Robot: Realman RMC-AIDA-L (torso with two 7-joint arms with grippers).
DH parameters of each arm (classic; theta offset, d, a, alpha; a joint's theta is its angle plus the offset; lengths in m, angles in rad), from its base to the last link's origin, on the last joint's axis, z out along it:
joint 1: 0 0.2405 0 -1.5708
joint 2: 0 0 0 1.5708
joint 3: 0 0.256 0 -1.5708
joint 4: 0 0 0 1.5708
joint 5: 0 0.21 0 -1.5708
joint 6: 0 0 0 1.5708
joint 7: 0 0.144 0 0
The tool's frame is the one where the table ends.
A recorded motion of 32 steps. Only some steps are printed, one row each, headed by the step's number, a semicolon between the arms.
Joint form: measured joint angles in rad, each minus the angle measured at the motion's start. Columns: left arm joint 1, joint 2, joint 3, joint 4, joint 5, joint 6, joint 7; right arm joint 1, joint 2, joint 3, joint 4, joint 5, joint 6, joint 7.
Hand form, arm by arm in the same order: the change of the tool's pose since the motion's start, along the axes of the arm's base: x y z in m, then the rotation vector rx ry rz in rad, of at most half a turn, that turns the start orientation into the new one. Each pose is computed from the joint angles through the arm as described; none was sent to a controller.
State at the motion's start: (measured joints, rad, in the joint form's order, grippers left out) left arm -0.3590 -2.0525 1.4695 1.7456 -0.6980 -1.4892 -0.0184; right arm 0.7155 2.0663 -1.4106 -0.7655 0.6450 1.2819 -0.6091
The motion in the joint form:
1: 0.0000 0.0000 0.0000 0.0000 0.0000 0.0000 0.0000; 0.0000 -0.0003 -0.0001 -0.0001 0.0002 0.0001 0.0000
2: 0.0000 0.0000 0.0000 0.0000 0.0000 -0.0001 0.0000; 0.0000 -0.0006 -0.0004 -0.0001 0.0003 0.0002 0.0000
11: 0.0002 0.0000 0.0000 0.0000 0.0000 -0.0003 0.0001; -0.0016 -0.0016 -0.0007 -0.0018 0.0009 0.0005 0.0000
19: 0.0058 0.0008 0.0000 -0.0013 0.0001 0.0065 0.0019; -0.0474 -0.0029 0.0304 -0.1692 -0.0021 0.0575 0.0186
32: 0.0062 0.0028 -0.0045 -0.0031 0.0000 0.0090 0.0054; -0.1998 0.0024 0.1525 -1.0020 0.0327 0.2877 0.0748
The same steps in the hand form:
1: 0.0000 0.0000 0.0000 0.0000 0.0000 0.0000; 0.0000 0.0001 0.0001 0.0001 -0.0001 0.0000
2: 0.0000 0.0000 0.0000 -0.0001 0.0000 0.0000; 0.0001 0.0001 0.0002 0.0000 -0.0004 0.0001
11: -0.0001 -0.0001 0.0000 -0.0003 0.0001 0.0002; 0.0004 0.0001 0.0007 0.0010 -0.0004 -0.0001
19: -0.0019 0.0000 0.0003 0.0048 -0.0006 0.0027; -0.0176 0.0068 0.0197 0.0577 0.0381 0.0444
32: -0.0030 0.0008 0.0017 0.0096 0.0004 0.0027; -0.1260 -0.0058 0.1339 0.3641 0.1455 0.4199

